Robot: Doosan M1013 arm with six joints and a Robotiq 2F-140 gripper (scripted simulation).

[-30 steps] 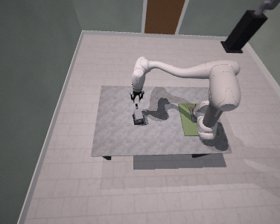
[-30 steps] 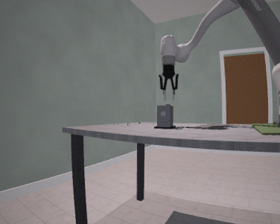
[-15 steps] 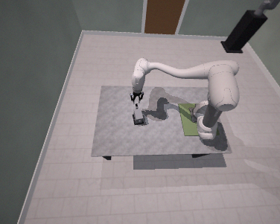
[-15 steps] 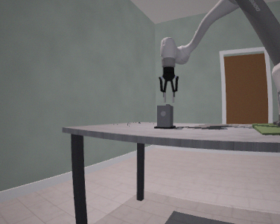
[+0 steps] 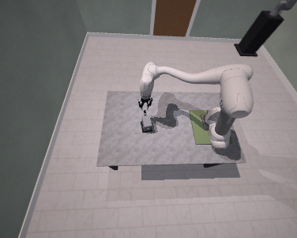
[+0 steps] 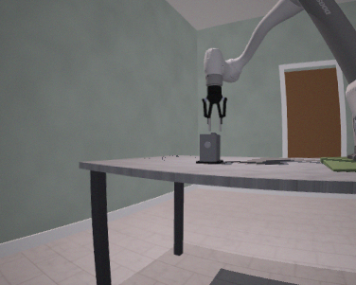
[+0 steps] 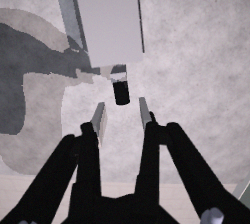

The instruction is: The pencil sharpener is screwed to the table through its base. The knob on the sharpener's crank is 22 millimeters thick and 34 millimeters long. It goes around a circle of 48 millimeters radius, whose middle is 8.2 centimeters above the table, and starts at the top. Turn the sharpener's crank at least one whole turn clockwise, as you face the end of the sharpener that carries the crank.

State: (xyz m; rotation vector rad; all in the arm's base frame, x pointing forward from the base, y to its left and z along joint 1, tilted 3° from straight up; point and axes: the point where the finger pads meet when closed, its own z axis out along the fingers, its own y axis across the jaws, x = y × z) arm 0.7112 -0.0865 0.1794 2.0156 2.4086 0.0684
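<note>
Now: hand 60 mm above the sharpener crank and 20 mm to the right of it.
</note>
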